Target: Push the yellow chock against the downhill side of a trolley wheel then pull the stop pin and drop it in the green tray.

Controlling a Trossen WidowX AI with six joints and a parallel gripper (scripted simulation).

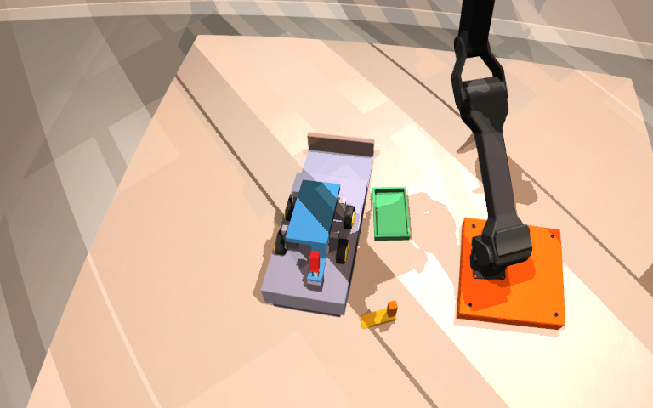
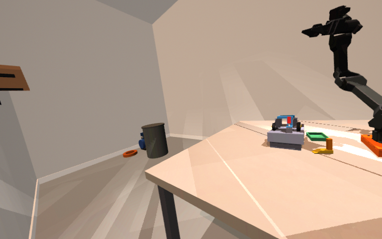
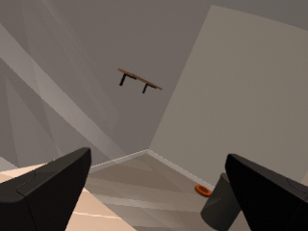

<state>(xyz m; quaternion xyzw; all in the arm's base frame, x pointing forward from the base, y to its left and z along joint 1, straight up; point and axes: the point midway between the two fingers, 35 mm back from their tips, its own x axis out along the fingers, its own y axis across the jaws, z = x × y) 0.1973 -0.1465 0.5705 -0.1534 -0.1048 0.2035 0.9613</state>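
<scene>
My gripper tip is now 2 cm past the yellow chock, 24 cm to the right of it and 59 cm above it. Round my gripper tip: grey ramp: 10 cm ahead, 10 cm to the left, 56 cm below; blue-topped trolley: 10 cm ahead, 11 cm to the left, 50 cm below; red-headed stop pin: 9 cm ahead, 20 cm to the left, 48 cm below.
</scene>
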